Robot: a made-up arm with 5 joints.
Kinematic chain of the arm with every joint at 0, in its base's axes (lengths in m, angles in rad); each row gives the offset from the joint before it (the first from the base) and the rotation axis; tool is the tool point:
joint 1: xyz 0 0 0.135 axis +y
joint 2: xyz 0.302 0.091 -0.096 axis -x
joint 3: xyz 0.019 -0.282 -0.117 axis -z
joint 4: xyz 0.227 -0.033 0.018 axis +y
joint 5: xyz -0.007 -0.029 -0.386 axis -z
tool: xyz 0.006 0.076 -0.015
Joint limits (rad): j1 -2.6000..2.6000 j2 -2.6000..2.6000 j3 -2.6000..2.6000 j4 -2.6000..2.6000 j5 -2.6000..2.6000
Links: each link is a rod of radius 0.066 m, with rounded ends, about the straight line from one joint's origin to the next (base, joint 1, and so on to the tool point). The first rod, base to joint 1, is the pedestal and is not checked.
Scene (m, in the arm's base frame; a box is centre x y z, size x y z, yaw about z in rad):
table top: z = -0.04
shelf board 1: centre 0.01 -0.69 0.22 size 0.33 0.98 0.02 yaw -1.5
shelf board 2: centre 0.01 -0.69 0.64 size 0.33 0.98 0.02 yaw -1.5
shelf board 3: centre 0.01 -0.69 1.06 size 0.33 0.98 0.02 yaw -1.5
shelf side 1: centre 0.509 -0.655 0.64 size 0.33 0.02 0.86 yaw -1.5
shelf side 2: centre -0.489 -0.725 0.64 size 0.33 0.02 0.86 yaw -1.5
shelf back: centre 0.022 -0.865 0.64 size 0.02 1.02 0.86 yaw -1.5
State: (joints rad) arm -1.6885 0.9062 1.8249 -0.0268 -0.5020
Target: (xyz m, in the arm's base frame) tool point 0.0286 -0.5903 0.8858
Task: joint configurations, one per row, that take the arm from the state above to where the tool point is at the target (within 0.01 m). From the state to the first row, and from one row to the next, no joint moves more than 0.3 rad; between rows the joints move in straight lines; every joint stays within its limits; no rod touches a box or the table.
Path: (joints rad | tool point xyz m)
1: -1.6283 1.1759 1.6317 -0.0932 -0.2924 | -0.2128 -0.5723 0.4421
2: -1.5681 1.4455 1.4385 -0.1595 -0.0828 | -0.3977 -0.4713 0.5086
3: -1.5078 1.7152 1.2452 -0.2259 0.1268 | -0.5255 -0.3075 0.6060
4: -1.3621 1.6678 0.9858 -0.3045 -0.0378 | -0.3894 -0.3352 0.7516
5: -1.2163 1.6204 0.7263 -0.3831 -0.2024 | -0.2033 -0.3601 0.8505
6: -1.0705 1.5731 0.4669 -0.4618 -0.3671 | 0.0136 -0.3788 0.8858
7: -1.1838 1.3132 0.5388 -0.6228 -0.3489 | 0.0131 -0.4618 0.8893
8: -1.2970 1.0533 0.6108 -0.7838 -0.3307 | 0.0173 -0.5320 0.8890
9: -1.4103 0.7934 0.6827 -0.9448 -0.3125 | 0.0286 -0.5903 0.8858

